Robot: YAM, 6 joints.
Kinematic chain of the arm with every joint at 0, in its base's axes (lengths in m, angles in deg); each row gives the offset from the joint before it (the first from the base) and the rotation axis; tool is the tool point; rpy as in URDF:
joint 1: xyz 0 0 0.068 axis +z
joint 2: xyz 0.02 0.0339 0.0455 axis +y
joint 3: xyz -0.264 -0.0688 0 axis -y
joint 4: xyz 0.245 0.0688 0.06 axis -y
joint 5: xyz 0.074 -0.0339 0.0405 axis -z
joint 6: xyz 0.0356 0 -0.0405 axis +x
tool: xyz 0 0 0 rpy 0 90 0
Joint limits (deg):
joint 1: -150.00..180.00
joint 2: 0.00..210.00
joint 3: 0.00..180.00
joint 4: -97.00..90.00
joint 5: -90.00..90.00
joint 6: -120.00..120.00
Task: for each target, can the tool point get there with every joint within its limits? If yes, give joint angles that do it. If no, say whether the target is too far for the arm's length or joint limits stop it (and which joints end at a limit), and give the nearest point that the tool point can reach.
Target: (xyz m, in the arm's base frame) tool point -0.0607 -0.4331 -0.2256
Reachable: yes | joints -93.56 192.15 108.40 50.75 71.35 -91.19
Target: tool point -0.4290 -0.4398 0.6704
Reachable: no: too far | nearest point -0.3329 -0.3412 0.5414 | short by 0.189 m
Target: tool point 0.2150 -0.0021 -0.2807
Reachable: yes | joints -5.80 189.71 75.79 11.89 -33.42 -55.80
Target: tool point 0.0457 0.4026 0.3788
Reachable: yes | joints 86.34 104.48 76.41 72.18 34.07 45.36
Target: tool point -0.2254 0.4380 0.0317
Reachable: yes | joints 113.69 152.23 111.79 -41.69 -58.90 -1.95
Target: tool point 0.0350 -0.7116 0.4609
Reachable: no: too far | nearest point 0.0285 -0.5787 0.3941 | short by 0.149 m
